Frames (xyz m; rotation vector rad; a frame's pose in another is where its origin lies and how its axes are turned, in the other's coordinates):
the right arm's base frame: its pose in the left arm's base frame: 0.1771 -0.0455 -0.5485 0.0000 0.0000 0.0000
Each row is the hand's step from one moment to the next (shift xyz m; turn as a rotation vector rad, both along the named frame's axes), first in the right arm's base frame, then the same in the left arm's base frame.
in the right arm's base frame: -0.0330 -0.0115 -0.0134 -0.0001 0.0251 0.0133
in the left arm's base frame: -0.0330 -0.0115 -0.0134 -0.0001 0.0251 0.0133
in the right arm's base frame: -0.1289 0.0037 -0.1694 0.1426 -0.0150 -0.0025
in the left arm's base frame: -0.1289 0.0037 -0.1694 0.1426 -0.0150 -0.0025
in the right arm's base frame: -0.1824 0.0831 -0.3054 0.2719 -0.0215 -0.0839
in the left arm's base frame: -0.1824 0.0831 -0.3054 0.2719 -0.0215 -0.0839
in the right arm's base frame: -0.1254 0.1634 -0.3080 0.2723 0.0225 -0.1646
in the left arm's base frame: -0.1254 0.1634 -0.3080 0.2723 0.0225 -0.1646
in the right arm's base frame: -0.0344 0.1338 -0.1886 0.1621 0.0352 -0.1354
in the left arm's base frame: -0.0344 0.1338 -0.1886 0.1621 0.0352 -0.1354
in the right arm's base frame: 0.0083 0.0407 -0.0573 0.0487 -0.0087 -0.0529
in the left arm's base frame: 0.0083 0.0407 -0.0573 0.0487 -0.0087 -0.0529
